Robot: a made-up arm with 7 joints. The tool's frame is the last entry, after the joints. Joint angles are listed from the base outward.
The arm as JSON. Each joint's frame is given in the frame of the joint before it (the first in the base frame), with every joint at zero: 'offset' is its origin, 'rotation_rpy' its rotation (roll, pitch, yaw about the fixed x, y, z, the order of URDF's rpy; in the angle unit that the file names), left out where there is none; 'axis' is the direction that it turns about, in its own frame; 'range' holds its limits. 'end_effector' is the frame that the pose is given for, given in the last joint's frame.
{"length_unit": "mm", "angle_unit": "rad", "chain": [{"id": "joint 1", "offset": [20.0, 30.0, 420.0], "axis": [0.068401, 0.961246, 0.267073], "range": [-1.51, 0.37]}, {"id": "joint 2", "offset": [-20.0, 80.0, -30.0], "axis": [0.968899, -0.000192, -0.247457], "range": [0.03, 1.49]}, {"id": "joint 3", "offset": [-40.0, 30.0, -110.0], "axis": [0.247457, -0.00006, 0.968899], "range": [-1.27, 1.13]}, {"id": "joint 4", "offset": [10.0, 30.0, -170.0], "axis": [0.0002, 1.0, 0.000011], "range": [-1.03, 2.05]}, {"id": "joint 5", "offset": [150.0, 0.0, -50.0], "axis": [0.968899, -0.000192, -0.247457], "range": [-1.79, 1.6]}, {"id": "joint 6", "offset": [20.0, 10.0, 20.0], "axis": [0.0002, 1.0, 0.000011], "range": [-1.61, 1.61]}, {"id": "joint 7", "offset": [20.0, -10.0, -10.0], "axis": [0.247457, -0.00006, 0.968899], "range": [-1.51, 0.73]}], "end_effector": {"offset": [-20.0, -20.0, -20.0], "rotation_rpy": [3.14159, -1.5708, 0.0]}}
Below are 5 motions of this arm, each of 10 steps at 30 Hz.
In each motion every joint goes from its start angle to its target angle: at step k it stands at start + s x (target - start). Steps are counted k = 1, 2, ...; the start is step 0. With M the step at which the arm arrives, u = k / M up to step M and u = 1 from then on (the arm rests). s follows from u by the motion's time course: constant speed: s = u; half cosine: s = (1 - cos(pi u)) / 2; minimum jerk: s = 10 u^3 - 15 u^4 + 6 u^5.
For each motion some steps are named. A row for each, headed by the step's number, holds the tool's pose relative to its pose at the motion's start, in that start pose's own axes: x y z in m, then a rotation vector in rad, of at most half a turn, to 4 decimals.
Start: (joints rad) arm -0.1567 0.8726 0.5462 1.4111 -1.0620 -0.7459 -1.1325
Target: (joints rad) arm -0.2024 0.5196 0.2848 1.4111 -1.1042 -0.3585 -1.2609
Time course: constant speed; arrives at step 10
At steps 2, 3, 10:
2: -0.0257 0.0238 -0.0130 -0.0166 -0.0772 -0.1427
3: -0.0377 0.0365 -0.0194 -0.0252 -0.1144 -0.2149
10: -0.1051 0.1370 -0.0619 -0.0915 -0.3534 -0.7314

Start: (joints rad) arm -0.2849 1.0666 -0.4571 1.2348 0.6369 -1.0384 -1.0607
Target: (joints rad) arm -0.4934 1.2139 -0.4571 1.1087 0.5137 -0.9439 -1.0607
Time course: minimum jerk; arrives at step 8
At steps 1, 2, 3, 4, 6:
1: 0.0004 -0.0007 -0.0018 0.0050 -0.0029 0.0014
2: 0.0025 -0.0047 -0.0119 0.0323 -0.0183 0.0093
3: 0.0072 -0.0116 -0.0316 0.0861 -0.0479 0.0248
4: 0.0144 -0.0192 -0.0573 0.1566 -0.0849 0.0450
6: 0.0294 -0.0283 -0.1020 0.2813 -0.1456 0.0808

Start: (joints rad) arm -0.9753 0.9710 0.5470 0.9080 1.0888 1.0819 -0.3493
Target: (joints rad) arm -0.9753 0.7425 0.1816 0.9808 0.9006 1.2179 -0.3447
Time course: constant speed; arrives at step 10
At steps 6, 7, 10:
6: 0.0198 0.0787 -0.0255 -0.1407 -0.0007 0.1616
7: 0.0220 0.0916 -0.0310 -0.1623 -0.0012 0.1893
10: 0.0266 0.1296 -0.0493 -0.2236 -0.0029 0.2738

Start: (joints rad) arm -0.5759 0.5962 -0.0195 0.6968 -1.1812 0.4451 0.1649
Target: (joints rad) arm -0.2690 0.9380 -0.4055 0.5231 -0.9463 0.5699 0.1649
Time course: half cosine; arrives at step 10
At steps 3, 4, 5, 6, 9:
3: -0.0032 -0.0195 -0.0132 0.0418 -0.0462 0.1677
4: -0.0059 -0.0326 -0.0227 0.0703 -0.0842 0.2802
5: -0.0091 -0.0470 -0.0339 0.1016 -0.1323 0.4039
6: -0.0126 -0.0613 -0.0459 0.1325 -0.1866 0.5261
9: -0.0196 -0.0911 -0.0736 0.1933 -0.3181 0.7744

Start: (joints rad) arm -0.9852 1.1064 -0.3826 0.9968 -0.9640 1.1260 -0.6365
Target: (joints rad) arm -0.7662 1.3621 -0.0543 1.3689 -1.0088 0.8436 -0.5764
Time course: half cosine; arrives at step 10
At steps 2, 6, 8, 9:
2: -0.0018 -0.0131 -0.0114 0.0338 0.0453 -0.0312
6: -0.0189 -0.0761 -0.0859 0.2477 0.3110 -0.1869
8: -0.0292 -0.0960 -0.1218 0.3493 0.4292 -0.2423
9: -0.0323 -0.1007 -0.1321 0.3786 0.4626 -0.2566

